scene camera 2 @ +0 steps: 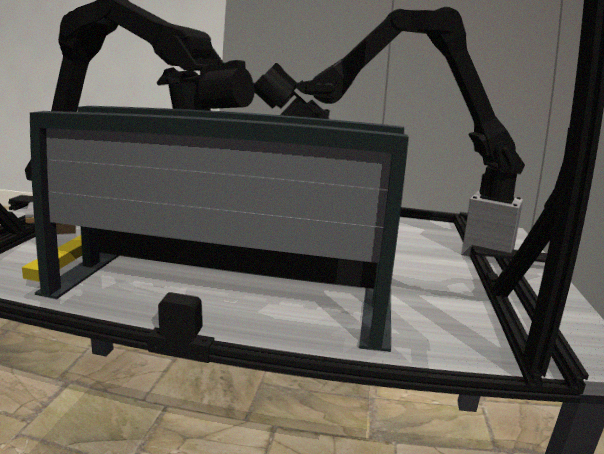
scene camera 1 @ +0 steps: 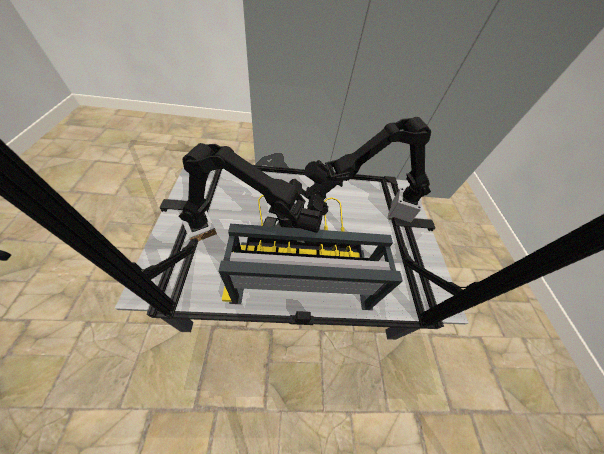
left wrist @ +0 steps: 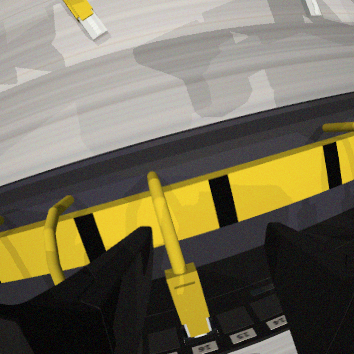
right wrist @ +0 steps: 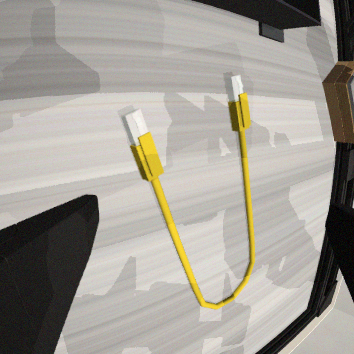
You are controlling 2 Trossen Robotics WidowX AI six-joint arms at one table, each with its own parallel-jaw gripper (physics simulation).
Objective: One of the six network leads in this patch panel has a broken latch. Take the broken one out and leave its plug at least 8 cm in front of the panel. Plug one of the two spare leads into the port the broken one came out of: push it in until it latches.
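Frame: origin at the left arm's base, x ahead, y left, z up, level; millimetres.
Seen in the pictures: left gripper, fingertip midpoint: (scene camera 1: 293, 240) (left wrist: 209, 236); right gripper, fingertip midpoint: (right wrist: 219, 212); left arm's base, link origin: (scene camera 1: 198, 223); right arm's base, link origin: (scene camera 2: 497, 198) (scene camera 1: 410, 198).
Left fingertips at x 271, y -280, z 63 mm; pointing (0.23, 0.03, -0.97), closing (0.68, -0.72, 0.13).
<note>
Pixels of each thing's top centre, then the offset from my left fingertips to it. "pt": a spot on its surface instead.
- black patch panel, surface spot: (left wrist: 235, 320) pt 25 mm back, 48 mm right, 16 mm down
- yellow lead's plug, surface spot: (left wrist: 187, 297) pt 27 mm back, 17 mm right, 12 mm down
- panel lead, top centre: (left wrist: 44, 249) 53 mm back, 41 mm left, 19 mm down
- spare lead, surface spot: (scene camera 1: 260, 210) pt 10 mm back, 261 mm left, 103 mm down
- dark rack frame, surface spot: (scene camera 2: 215, 122) pt 50 mm back, 212 mm right, 153 mm up
In the left wrist view the black patch panel (left wrist: 235, 320) shows ports with upside-down number labels. A yellow lead's plug (left wrist: 187, 297) sits in the port marked 16. My left gripper (left wrist: 209, 236) is open; the plug lies between and beyond its fingertips, touching neither. Another panel lead (left wrist: 51, 240) is partly hidden by a finger. I cannot tell which latch is broken. A spare yellow lead (right wrist: 170, 225) (scene camera 1: 342, 212) lies in a U on the table. My right gripper (right wrist: 219, 212) is open above it, holding nothing. The other spare lead (scene camera 1: 260, 210) lies farther left in scene camera 1.
A dark rack frame (scene camera 1: 310, 270) (scene camera 2: 215, 122) carries the panel and hides both sets of fingertips in scene camera 2. A yellow strip with black bars (left wrist: 255, 182) runs beside the ports. A yellow bar (scene camera 1: 226, 294) (scene camera 2: 50, 263) and a brown block (scene camera 1: 203, 234) (right wrist: 340, 110) stand at the side.
</note>
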